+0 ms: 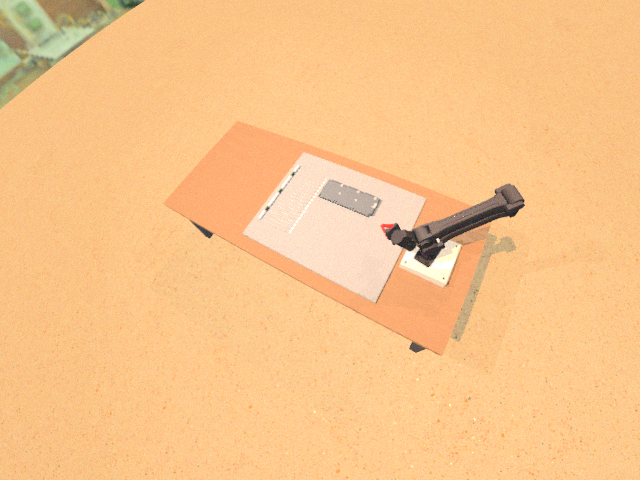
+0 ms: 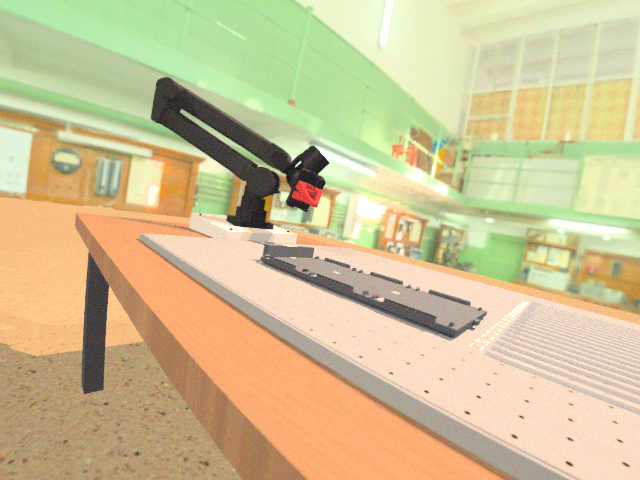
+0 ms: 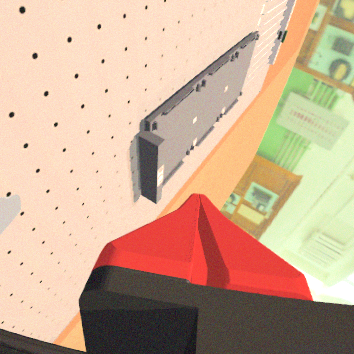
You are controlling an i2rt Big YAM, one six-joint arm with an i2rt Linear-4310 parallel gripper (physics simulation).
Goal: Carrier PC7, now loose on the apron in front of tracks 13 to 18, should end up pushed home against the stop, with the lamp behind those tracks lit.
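Places are measured from the arm's base along level axes (x ahead, y left, z up), in centimetres.
Pixels of known places: gripper, between the fingertips: (image 1: 381,225) (image 2: 314,205) (image 3: 195,204); arm's base, origin of its link: (image 1: 427,254) (image 2: 249,224).
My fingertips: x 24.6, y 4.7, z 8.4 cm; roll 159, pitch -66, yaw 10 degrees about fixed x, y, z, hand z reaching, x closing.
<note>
For each thing: its top centre in the pictures, then the offset to it from my fingertips. "pt": a spot on its surface instead. Level surfaces: height alone.
- dark grey carrier, centre of its top: (image 2: 363,268) (image 3: 220,109) (image 1: 348,195) dy -8.5, dx +27.3, dz -8.3 cm
- stop rail, a spot on its surface: (image 1: 273,198) pt dy +17.9, dx +60.6, dz -9.5 cm
- pale board, height of its surface: dz -11.2 cm
- orange-brown table, height of its surface: dz -12.5 cm
The dark grey carrier (image 1: 345,198) (image 2: 379,290) (image 3: 202,102) lies flat on the pale perforated board. Its raised end wall (image 2: 288,251) (image 3: 149,167) faces the arm's side, with a white label too small to read. Its other end is near the row of white track numbers, apart from the stop rail (image 1: 273,198). The thin parallel tracks (image 2: 578,335) lie between numbers and rail. Small dark green lamps (image 1: 280,191) (image 3: 282,36) on the rail look unlit. My red-tipped gripper (image 1: 382,226) (image 2: 311,195) (image 3: 195,204) is shut and empty, above the board, apart from the carrier's raised end.
The pale board (image 1: 330,258) (image 2: 206,263) (image 3: 60,165) lies on an orange-brown table (image 1: 206,180) (image 2: 155,289). The arm stands on a white base plate (image 1: 451,260) (image 2: 206,225) beside the board's end. Low ribs and small posts run along the carrier's long edges.
</note>
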